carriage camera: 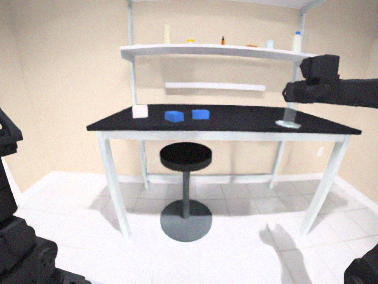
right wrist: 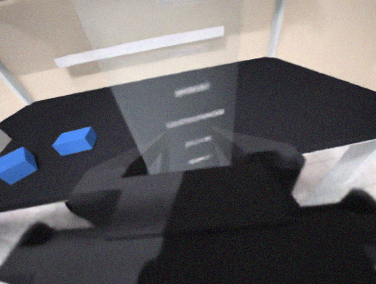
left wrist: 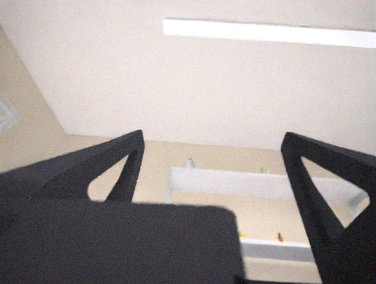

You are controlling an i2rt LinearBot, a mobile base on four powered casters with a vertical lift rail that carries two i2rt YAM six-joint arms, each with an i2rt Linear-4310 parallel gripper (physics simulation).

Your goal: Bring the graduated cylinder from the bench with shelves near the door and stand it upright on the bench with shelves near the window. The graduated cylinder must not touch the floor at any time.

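Frame: origin at the left arm's base, x ahead, y left, z up, level; centimetres.
Seen in the pictures: left gripper, fingertip midpoint: (left wrist: 211, 138); right gripper, fingertip midpoint: (carriage camera: 287, 93) (right wrist: 189, 135).
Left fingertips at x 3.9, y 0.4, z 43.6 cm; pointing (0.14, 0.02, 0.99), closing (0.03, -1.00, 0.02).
A point is followed by its place in that frame.
The clear graduated cylinder (carriage camera: 290, 115) @(z 32.6, x 45.8, y -65.9 cm) (right wrist: 215, 100) is upright, its pale round base low in the carriage view. My right gripper (carriage camera: 286, 93) @(z 40.1, x 52.9, y -66.9 cm) (right wrist: 189, 135) @(z 40.1, x 52.9, y -66.9 cm) is shut on its body. The cylinder appears raised in front of the bench with shelves (carriage camera: 225, 134) @(z 17.8, x 65.0, y -45.2 cm), its base overlapping the black top in the picture; its upper part is faint against the wall and shelf. White graduation marks show in the right wrist view. My left gripper (left wrist: 211, 138) @(z 43.6, x 3.9, y 0.4 cm) is open and empty, facing the upper wall and ceiling. The frames do not show whether this bench is near door or window.
A black stool (carriage camera: 186, 155) @(z -2.3, x 79.7, y -23.9 cm) stands at the bench front. Two blue blocks (carriage camera: 174, 116) @(z 26.1, x 65.2, y -19.5 cm) (carriage camera: 200, 114) @(z 25.6, x 74.2, y -32.1 cm) and a white block (carriage camera: 140, 111) @(z 26.6, x 75.2, y 2.5 cm) are on the top. The shelf (carriage camera: 210, 50) @(z 66.9, x 117.7, y -37.7 cm) carries bottles and small items, including a blue-capped bottle (carriage camera: 297, 41). Shadows fall on the tiled floor (carriage camera: 235, 250) @(z -68.3, x 58.6, y -62.1 cm).
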